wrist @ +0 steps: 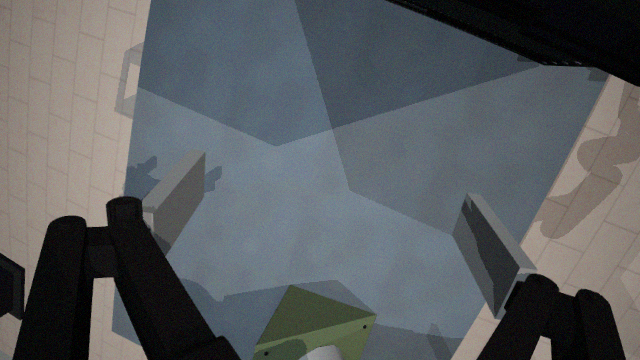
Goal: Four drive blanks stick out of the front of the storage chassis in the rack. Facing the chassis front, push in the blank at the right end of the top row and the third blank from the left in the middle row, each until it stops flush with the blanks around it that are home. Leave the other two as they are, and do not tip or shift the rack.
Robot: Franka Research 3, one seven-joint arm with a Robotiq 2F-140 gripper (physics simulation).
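My gripper (pixel 334 195) is open and empty, with its two grey finger pads wide apart above the blue table surface. A large, very dark body (pixel 560 30) fills the top right corner of the wrist view. It looks like part of the rack or chassis, with a row of tiny light marks along its lower edge. It lies beyond the right finger and apart from it. The drive blanks cannot be made out, neither the two named ones nor the others.
The blue table top (pixel 260 200) lies below, crossed by shadows. A green angular block (pixel 315 312) with dark holes stands at the bottom middle, with a pale rounded piece (pixel 325 352) at its near side. Tiled floor (pixel 60 125) shows left and right of the table.
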